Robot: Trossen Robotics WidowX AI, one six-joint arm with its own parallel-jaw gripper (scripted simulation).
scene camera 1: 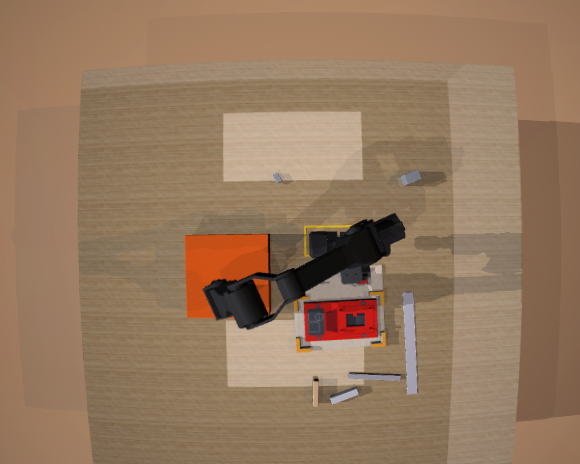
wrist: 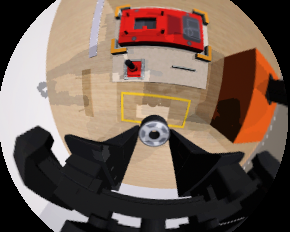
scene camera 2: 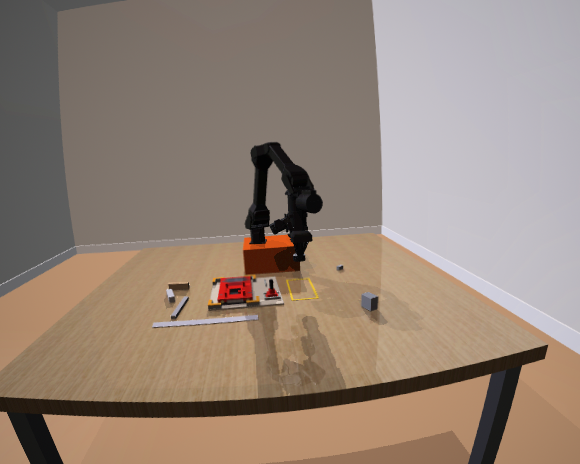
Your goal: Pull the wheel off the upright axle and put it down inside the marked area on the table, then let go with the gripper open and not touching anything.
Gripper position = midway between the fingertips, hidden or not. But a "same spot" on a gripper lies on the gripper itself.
My gripper shows in scene camera 1 (345, 243), in the wrist view and in scene camera 2. One and the same spot on my gripper: (wrist: 217, 175) is (scene camera 2: 290, 233).
